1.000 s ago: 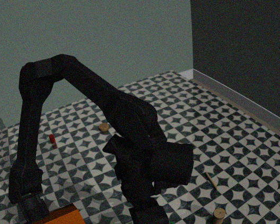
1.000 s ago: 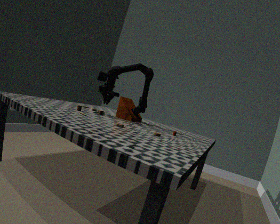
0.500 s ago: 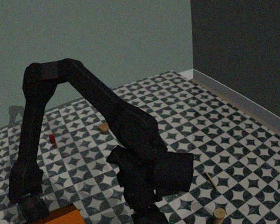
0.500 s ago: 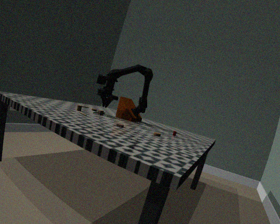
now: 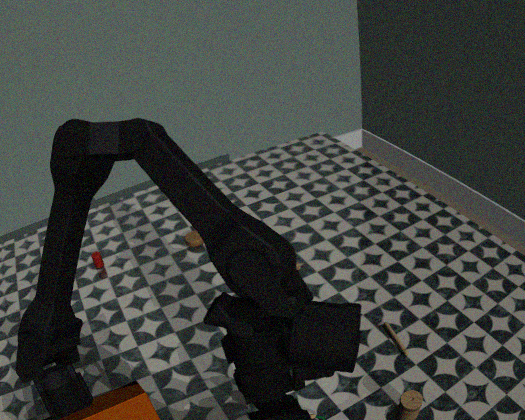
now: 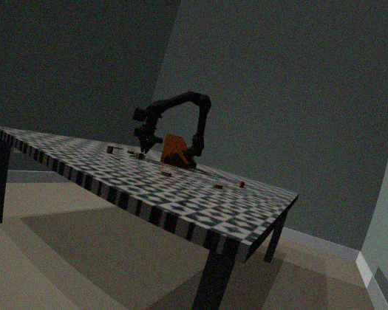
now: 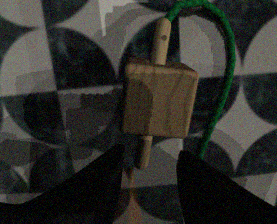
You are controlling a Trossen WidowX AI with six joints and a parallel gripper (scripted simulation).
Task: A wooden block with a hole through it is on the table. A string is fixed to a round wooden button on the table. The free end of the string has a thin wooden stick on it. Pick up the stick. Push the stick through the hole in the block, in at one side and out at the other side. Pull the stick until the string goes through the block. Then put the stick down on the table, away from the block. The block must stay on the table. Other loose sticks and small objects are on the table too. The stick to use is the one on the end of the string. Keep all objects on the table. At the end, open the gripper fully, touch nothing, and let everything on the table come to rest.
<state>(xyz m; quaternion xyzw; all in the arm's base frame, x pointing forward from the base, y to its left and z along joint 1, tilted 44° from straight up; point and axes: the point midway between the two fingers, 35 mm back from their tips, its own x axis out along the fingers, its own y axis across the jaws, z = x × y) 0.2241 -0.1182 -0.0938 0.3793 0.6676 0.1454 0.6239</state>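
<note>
Now: gripper tip 2 cm short of the tan wooden block, 2 cm above it and 1 cm to the left of it. Also, from my gripper tip: round wooden button: 14 cm to the right, 9 cm behind, 3 cm below; then wooden cylinder: 16 cm ahead, 10 cm to the right, 1 cm below; then thin wooden stick: 4 cm ahead, 2 cm below, 1 cm to the right.
</note>
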